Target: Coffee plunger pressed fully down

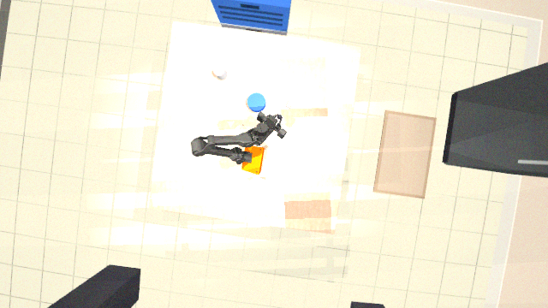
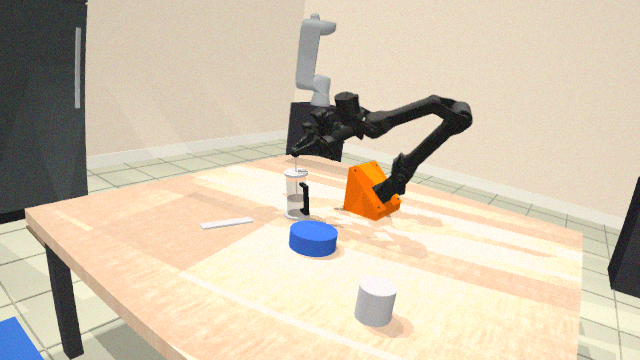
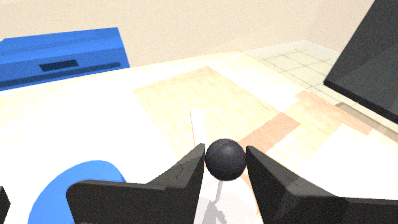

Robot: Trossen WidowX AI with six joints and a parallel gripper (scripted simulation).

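Now: the coffee press 1 cm behind my gripper tip, 2 cm to the left of it and 10 cm below it. From my gripper tip the other things lie so: blue disc: 10 cm ahead, 16 cm to the left, 17 cm below.
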